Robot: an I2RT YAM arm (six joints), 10 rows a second.
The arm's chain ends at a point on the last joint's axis. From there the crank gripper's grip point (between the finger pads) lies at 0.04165 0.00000 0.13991 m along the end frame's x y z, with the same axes.
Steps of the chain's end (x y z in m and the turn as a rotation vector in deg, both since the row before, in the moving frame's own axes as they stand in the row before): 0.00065 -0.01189 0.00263 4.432 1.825 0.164; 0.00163 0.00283 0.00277 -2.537 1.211 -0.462; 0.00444 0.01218 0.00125 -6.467 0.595 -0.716; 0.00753 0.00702 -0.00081 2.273 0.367 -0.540; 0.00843 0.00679 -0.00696 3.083 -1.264 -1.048; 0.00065 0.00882 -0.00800 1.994 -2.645 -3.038; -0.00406 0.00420 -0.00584 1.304 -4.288 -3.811; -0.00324 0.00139 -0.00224 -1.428 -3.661 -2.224
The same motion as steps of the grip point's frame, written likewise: 0.00510 -0.02252 0.00082 4.432 1.825 0.164; 0.00460 0.00866 0.00173 -2.537 1.211 -0.462; 0.00598 0.02738 -0.00005 -6.467 0.595 -0.716; 0.00840 0.00108 -0.00120 2.273 0.367 -0.540; 0.00526 -0.00149 -0.00630 3.083 -1.264 -1.048; -0.00603 0.00189 -0.00635 1.994 -2.645 -3.038; -0.01483 -0.00143 -0.00319 1.304 -4.288 -3.811; -0.01222 0.00346 0.00011 -1.428 -3.661 -2.224
